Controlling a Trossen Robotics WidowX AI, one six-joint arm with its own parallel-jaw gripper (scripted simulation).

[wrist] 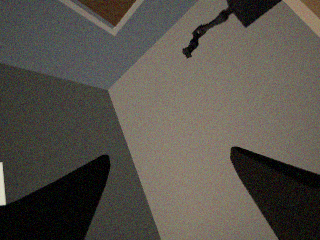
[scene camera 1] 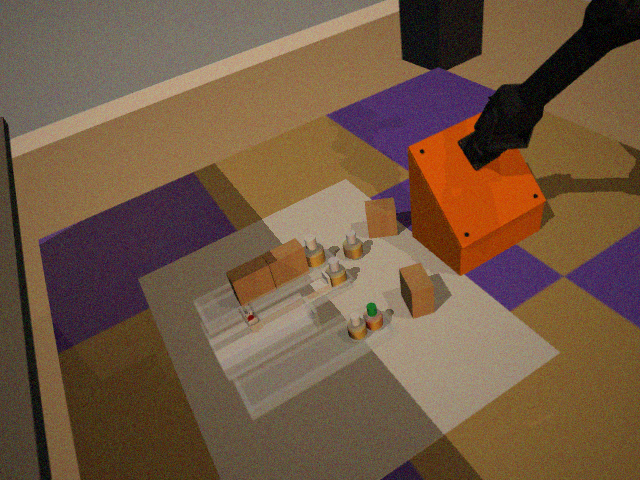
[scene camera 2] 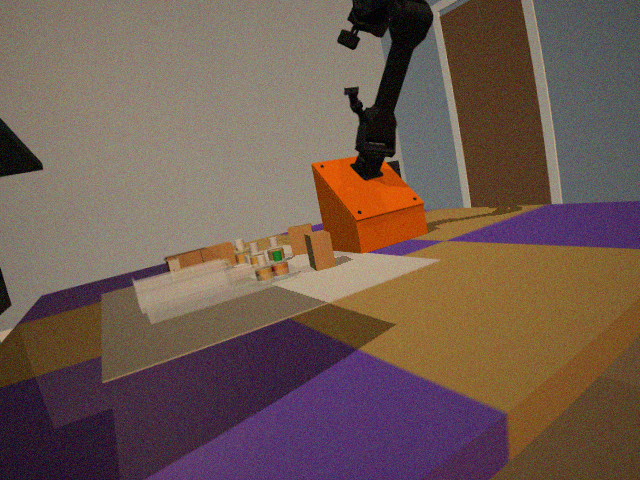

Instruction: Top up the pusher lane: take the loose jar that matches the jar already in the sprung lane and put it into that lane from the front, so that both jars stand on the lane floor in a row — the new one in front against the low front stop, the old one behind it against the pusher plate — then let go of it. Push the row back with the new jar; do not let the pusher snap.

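Gripper state: my gripper [wrist: 169,156] open, holding nothing. A clear lane rack [scene camera 1: 235,347] is present; scene camera 2 shows the rack [scene camera 2: 173,281] too.
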